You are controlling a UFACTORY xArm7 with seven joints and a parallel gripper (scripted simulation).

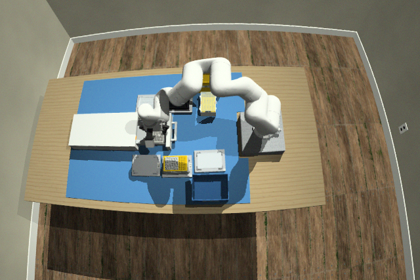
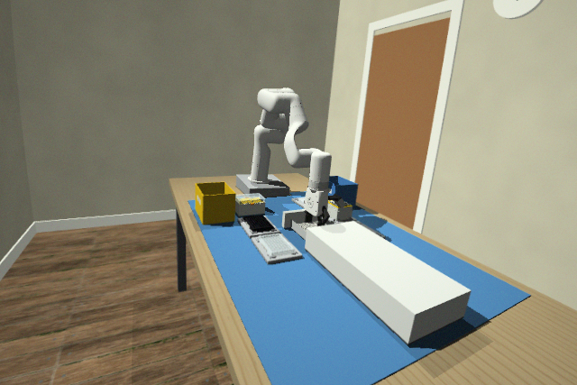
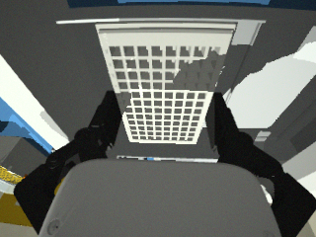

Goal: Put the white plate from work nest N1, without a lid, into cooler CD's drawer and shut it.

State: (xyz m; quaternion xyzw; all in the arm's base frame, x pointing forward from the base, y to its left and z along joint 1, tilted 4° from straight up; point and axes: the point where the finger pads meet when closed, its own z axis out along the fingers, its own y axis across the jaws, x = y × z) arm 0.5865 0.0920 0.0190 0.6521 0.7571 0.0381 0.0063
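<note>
Now: the white plate 1 cm below my hand. Also, from my hand: black plate (20 cm to the right, 9 cm behind, 2 cm below); grey nest (19 cm to the left, 3 cm below, 3 cm ahead); drawer (3 cm ahead, 1 cm below).
</note>
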